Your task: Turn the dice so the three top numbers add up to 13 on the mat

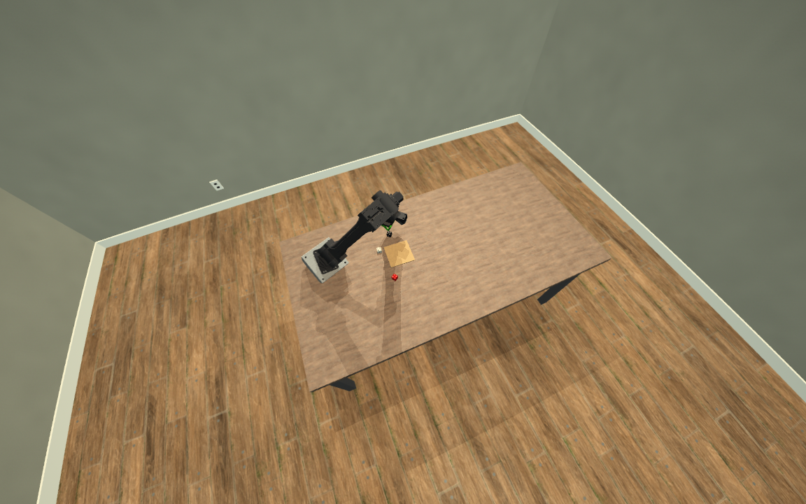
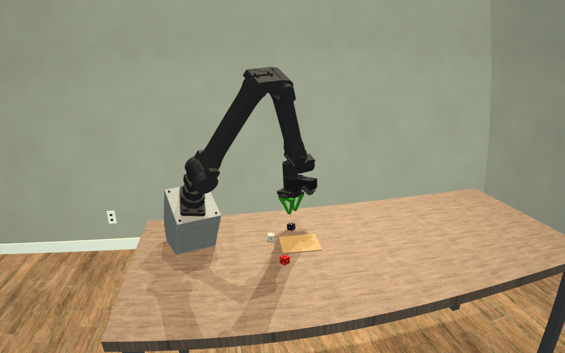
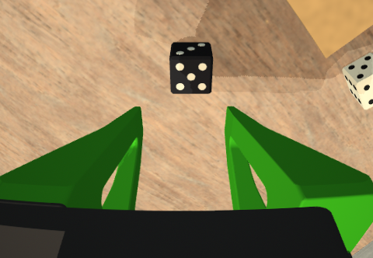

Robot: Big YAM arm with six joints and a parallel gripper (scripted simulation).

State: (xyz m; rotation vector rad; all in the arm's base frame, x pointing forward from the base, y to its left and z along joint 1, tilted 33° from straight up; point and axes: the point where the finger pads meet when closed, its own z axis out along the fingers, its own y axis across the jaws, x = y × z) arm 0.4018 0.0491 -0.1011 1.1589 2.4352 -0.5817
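My gripper is now 7 cm above the black die and 1 cm past it. The rest, counted from my hand: tan mat 14 cm to the right, 8 cm below, 2 cm behind; white die 11 cm behind, 7 cm to the right, 7 cm below; red die 26 cm to the right, 11 cm behind, 7 cm below.
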